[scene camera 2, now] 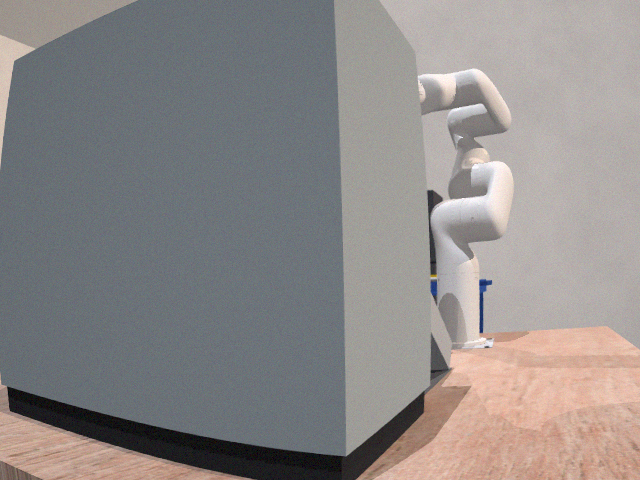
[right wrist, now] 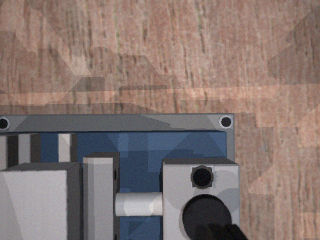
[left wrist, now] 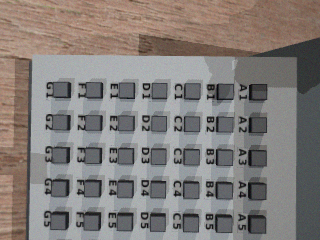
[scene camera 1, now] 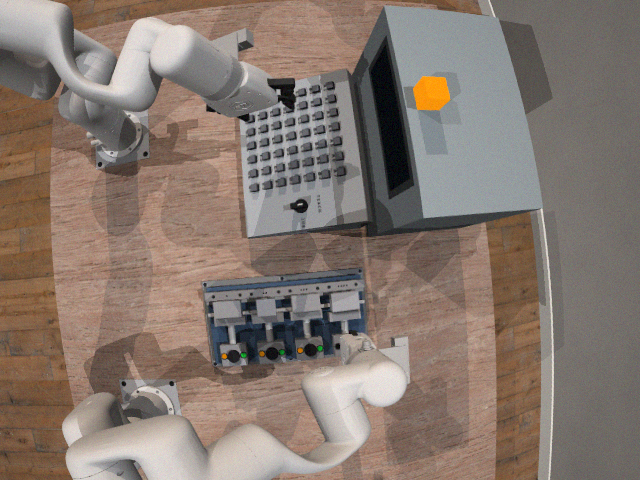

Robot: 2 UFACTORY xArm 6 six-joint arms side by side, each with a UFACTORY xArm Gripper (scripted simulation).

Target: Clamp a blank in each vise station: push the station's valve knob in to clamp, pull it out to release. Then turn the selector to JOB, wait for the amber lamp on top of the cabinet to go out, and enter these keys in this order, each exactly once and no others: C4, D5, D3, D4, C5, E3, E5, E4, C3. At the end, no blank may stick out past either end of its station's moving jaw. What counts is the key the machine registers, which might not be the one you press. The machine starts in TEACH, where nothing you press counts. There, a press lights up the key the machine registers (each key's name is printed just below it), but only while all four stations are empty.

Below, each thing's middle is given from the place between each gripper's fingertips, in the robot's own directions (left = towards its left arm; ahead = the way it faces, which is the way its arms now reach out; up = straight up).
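My left hand (scene camera 1: pixel 269 108) is 230 mm above the key panel (scene camera 1: pixel 341 202), and it's also 80 mm short of the panel and 50 mm to the left of it. Now, measured from my right hand, the panel sits 430 mm to the left of it, 80 mm below it and 40 mm behind it.
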